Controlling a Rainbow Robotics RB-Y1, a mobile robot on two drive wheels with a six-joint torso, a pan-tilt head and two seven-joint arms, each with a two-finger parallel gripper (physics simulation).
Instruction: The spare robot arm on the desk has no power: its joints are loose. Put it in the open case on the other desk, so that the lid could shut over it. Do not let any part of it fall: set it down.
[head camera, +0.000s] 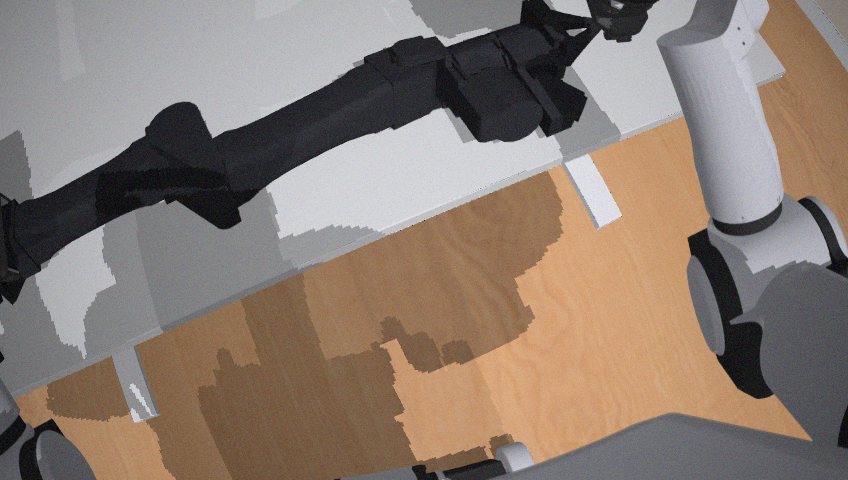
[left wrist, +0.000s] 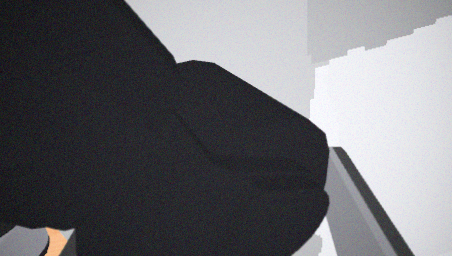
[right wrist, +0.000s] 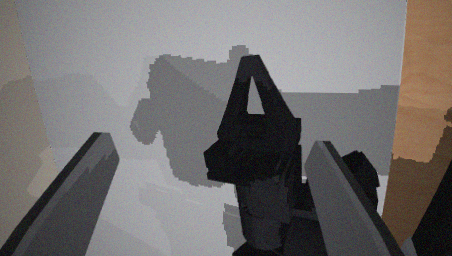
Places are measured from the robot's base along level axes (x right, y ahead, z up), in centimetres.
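Pixels of known places: left gripper, fingertip midpoint: (head camera: 8, 240) (left wrist: 232, 161); right gripper, fingertip midpoint: (right wrist: 213, 150).
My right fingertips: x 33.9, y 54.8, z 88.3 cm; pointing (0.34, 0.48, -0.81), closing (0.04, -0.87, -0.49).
Behind a point stands the place of what it marks.
The spare arm (head camera: 333, 107) (right wrist: 265, 215) is black and stretches across the head view from the left edge to the upper right, over a white desk (head camera: 416, 172) @[z 72.1, x 12.3, y 43.9 cm]. Whether it touches the desk is unclear. My left gripper (left wrist: 232, 161) @[z 80.0, x -36.9, y 45.4 cm] is shut on a thick black part of the spare arm, which fills much of the left wrist view and hides most of one finger. My right gripper (right wrist: 213, 150) @[z 88.3, x 33.9, y 54.8 cm] is open and empty. The spare arm's pointed jaw end shows between and beyond its fingers, nearer the right-hand finger. The open case does not show.
The white desk's front edge runs diagonally across the head view, with two pale legs or brackets (head camera: 593, 190) (head camera: 135, 386) below it. The wood floor (head camera: 642, 297) @[z 0.1, x 70.7, y 33.0 cm] lies in front. My right forearm (head camera: 726, 130) @[z 103.0, x 27.0, y 30.0 cm] reaches over the desk's right part.
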